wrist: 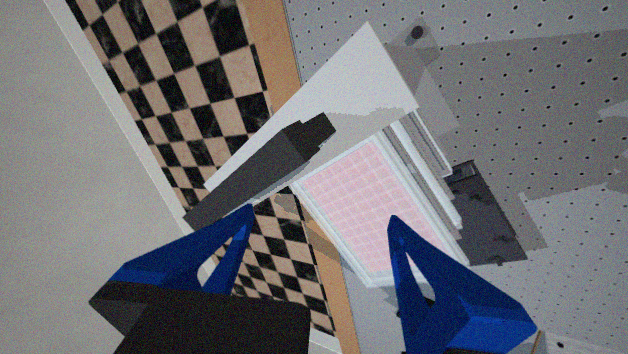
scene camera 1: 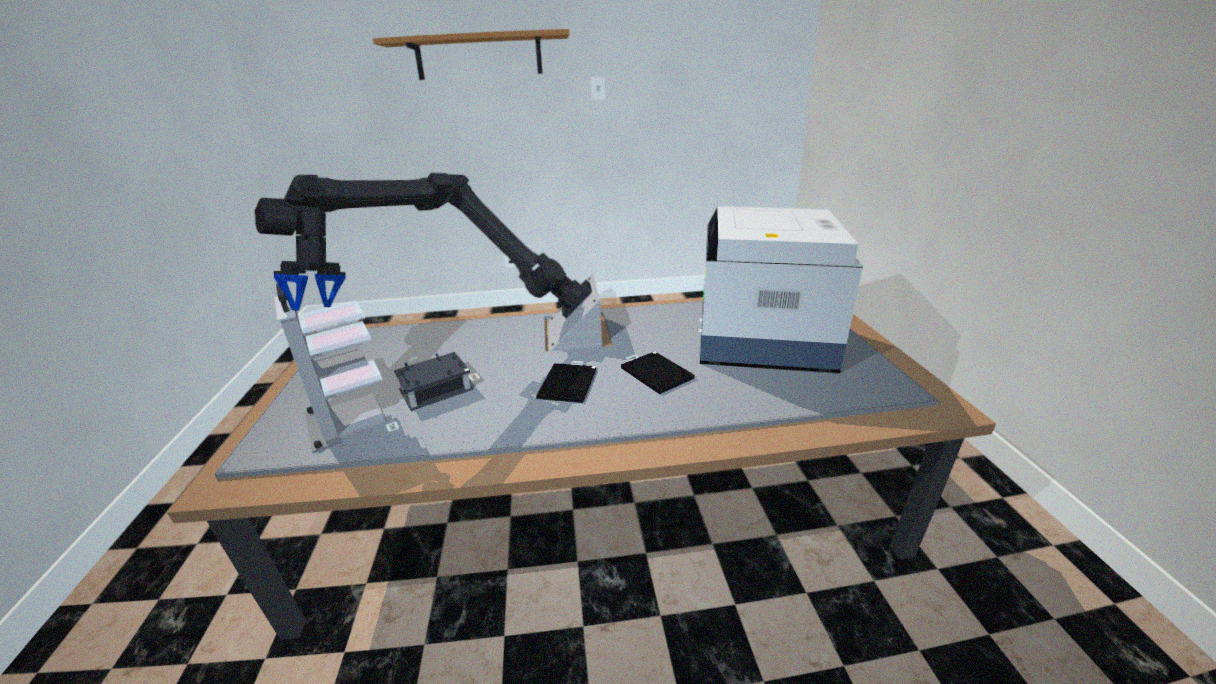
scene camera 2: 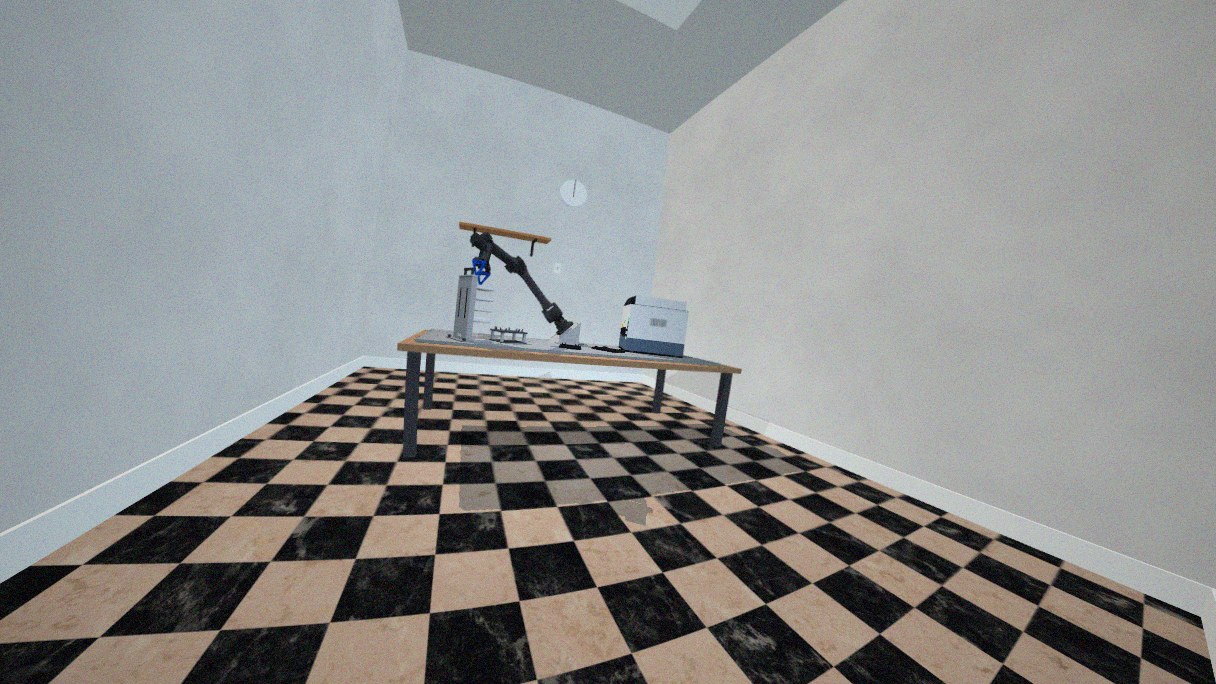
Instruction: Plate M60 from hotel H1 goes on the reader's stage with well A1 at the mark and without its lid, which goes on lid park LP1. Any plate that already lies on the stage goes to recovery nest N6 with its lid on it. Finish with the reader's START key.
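Places are measured from the arm's base along level axes (x ahead, y up, z right), in centimetres.
Pixels of known places: gripper, fingertip midpoint: (wrist: 319, 215) (scene camera 1: 312, 308) (scene camera 2: 478, 280); arm's base at its link origin: (scene camera 1: 578, 300) (scene camera 2: 565, 328).
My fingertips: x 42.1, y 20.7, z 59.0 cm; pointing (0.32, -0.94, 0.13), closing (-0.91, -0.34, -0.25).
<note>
Ahead of a thing's pixels: the offset from my fingertips to its top centre. "pt": to the spot under its first point.
The plate hotel (scene camera 1: 307, 382) (scene camera 2: 464, 307) (wrist: 345, 90) stands upright at the table's left end. Three lidded pink plates show on its shelves: a top plate @(dy -2.4, dx -2.5, dz -2.3 cm) (scene camera 1: 333, 316) (wrist: 370, 210), a middle plate @(dy -7.7, dx -2.6, dz -2.3 cm) (scene camera 1: 337, 339) and a lower plate @(dy -18.4, dx -2.6, dz -2.3 cm) (scene camera 1: 351, 376). Their names cannot be read. My gripper (scene camera 1: 312, 306) (scene camera 2: 482, 281) (wrist: 319, 215) is open and empty, fingers down. It is close above the hotel's top, and in the wrist view it is tilted against the top plate's edges. The reader @(dy +5.6, dx -23.4, dz -112.9 cm) (scene camera 1: 778, 297) (scene camera 2: 654, 326) stands at the right; its stage and START key are hidden.
A dark raised fixture @(dy -22.2, dx -11.1, dz -18.9 cm) (scene camera 1: 435, 374) (scene camera 2: 508, 330) (wrist: 490, 225) stands right of the hotel. Two flat black pads @(pt dy -28.8, dx -7.3, dz -53.7 cm) (scene camera 1: 568, 382) @(pt dy -28.6, dx -8.0, dz -77.3 cm) (scene camera 1: 657, 372) lie between it and the reader. A dark handle @(pt dy +5.4, dx -0.8, dz +5.7 cm) (wrist: 250, 180) sticks up from the hotel's top, near one finger. A wall shelf (scene camera 1: 471, 37) hangs behind.
</note>
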